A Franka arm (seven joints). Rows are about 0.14 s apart.
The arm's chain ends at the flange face. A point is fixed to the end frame.
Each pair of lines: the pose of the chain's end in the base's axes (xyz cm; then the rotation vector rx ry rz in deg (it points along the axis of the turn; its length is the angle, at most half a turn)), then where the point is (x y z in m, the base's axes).
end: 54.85, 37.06, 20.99, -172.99, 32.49, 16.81
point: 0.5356 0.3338 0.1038
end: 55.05, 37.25, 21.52, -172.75, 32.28, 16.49
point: 0.5381 0.3362 0.1089
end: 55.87, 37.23, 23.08, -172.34, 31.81, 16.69
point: 0.5463 0.3369 0.1242
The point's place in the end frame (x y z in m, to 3 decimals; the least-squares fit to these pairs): 0.022 0.041 0.103
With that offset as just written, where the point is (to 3 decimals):
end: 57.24, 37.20, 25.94, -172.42, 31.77, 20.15
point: 0.556 0.337 0.153
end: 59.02, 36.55, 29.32, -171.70, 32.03, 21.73
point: 0.572 0.331 0.187
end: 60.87, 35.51, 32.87, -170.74, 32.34, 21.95
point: 0.590 0.323 0.222
